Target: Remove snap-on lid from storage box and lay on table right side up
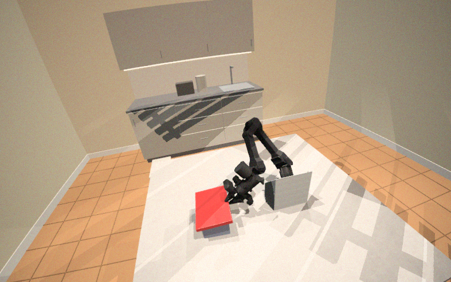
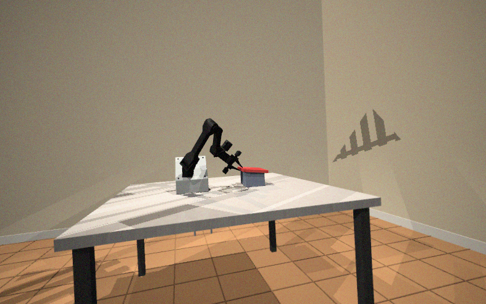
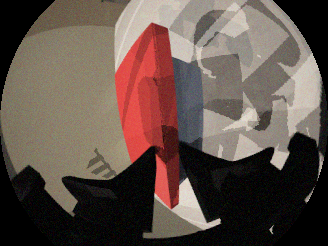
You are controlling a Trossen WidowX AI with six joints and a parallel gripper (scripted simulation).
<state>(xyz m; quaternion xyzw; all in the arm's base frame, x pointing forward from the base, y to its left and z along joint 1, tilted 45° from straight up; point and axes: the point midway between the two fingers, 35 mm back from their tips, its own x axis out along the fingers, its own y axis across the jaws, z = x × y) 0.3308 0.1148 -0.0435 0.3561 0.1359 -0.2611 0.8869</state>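
My gripper tip is 80 mm short of the red lid. Round my gripper tip: storage box 70 mm ahead, 60 mm below.
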